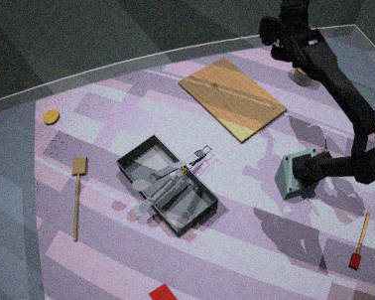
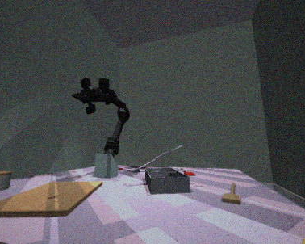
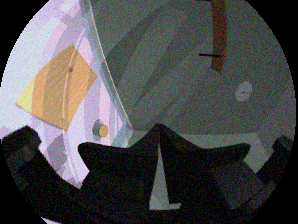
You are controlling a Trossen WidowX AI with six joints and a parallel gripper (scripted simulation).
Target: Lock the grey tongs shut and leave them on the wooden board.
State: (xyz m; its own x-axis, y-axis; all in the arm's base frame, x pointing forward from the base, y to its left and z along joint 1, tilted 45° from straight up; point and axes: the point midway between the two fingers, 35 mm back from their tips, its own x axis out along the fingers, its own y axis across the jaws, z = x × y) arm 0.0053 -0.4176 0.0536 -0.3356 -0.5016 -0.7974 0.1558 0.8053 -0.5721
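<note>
Now: gripper tip 41 cm short of the roasting tin, 20 cm to the right of it and 40 cm above it. The rest, counted from my gripper tip: round pot: 23 cm behind, 13 cm to the right, 40 cm below; then red-headed tool: 12 cm behind, 57 cm to the left, 42 cm below; then wooden board: 9 cm ahead, 11 cm to the right, 42 cm below.
</note>
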